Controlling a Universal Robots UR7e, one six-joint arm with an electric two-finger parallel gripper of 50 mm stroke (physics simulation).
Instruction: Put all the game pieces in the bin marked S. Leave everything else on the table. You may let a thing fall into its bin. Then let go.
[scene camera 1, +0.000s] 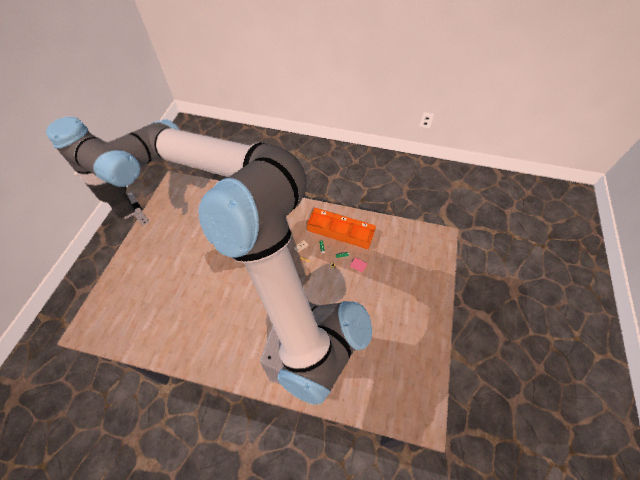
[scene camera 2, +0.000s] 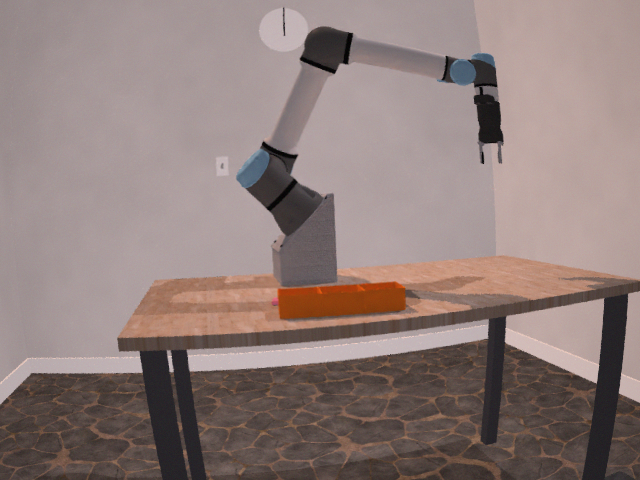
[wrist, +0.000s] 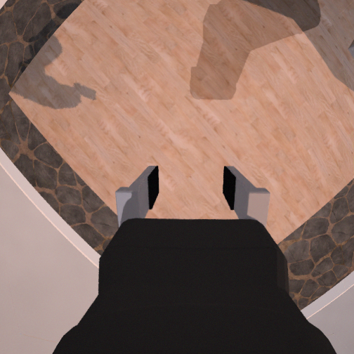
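Where they show: gripper, fingertip midpoint: (scene camera 1: 141, 216) (scene camera 2: 491, 163); arm's base at its link origin: (scene camera 2: 304, 216).
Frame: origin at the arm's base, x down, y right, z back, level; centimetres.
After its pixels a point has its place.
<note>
My gripper (scene camera 1: 138, 210) @[x -13.9, y -51.5, z -21.0 cm] (scene camera 2: 491, 161) @[x -13.9, y -51.5, z -21.0 cm] (wrist: 190, 179) is open and empty, high above the far left part of the table, well away from the pieces. An orange bin row (scene camera 1: 338, 235) @[x 14.8, y 5.3, z -42.8 cm] (scene camera 2: 341, 303) @[x 15.7, y 6.9, z -51.0 cm] has three compartments with small white labels, whose letters are too small to read. In front of it lie a cream piece with dark dots (scene camera 1: 301, 245) @[x 17.4, y -8.2, z -37.6 cm], a green piece (scene camera 1: 322, 246) @[x 16.7, y -0.1, z -38.1 cm], a second green piece (scene camera 1: 342, 254) @[x 16.7, y 7.9, z -35.9 cm], a small black-and-yellow piece (scene camera 1: 332, 265) @[x 17.3, y 4.9, z -31.0 cm], a thin yellow thing (scene camera 1: 305, 259) @[x 17.2, y -5.4, z -31.7 cm] and a flat pink square (scene camera 1: 358, 265) @[x 17.1, y 14.3, z -32.5 cm]. Which are game pieces is hard to tell.
The wooden table (scene camera 1: 170, 289) @[x 18.1, y -50.7, z -12.0 cm] (scene camera 2: 206, 330) @[x 18.1, y 34.0, z -53.9 cm] (wrist: 150, 120) carries the arm's grey base (scene camera 1: 270, 353) @[x -5.0, y -6.1, z 9.5 cm] (scene camera 2: 310, 255) @[x 10.3, y 1.2, z -8.5 cm]. In scene camera 1 the raised arm passes close beside the cream piece and the yellow thing. Walls stand behind and beside the table.
</note>
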